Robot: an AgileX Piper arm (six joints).
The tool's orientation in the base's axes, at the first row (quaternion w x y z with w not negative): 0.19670 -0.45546 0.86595 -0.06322
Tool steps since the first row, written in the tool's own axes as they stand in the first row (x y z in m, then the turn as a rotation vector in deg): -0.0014 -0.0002 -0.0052 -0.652 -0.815 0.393; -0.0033 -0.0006 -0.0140 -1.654 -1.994 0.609; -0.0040 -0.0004 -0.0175 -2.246 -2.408 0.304; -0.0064 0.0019 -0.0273 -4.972 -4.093 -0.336; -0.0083 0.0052 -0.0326 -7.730 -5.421 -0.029
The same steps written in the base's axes. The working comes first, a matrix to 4 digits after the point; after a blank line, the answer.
The tool's axes in the first row as the columns of a matrix, in the base's axes (used below as rounded here):
-0.5077 -0.7639 0.3983
-0.8137 0.5771 0.0697
-0.2831 -0.2887 -0.9146

-0.0012 0.0007 0.0052 1.110 0.088 0.060; -0.0034 0.0014 0.0139 2.606 0.238 0.487; -0.0046 0.0018 0.0173 3.101 0.459 1.053; -0.0091 0.0044 0.0262 5.517 1.660 2.897; -0.0127 0.0075 0.0307 8.054 3.159 3.780
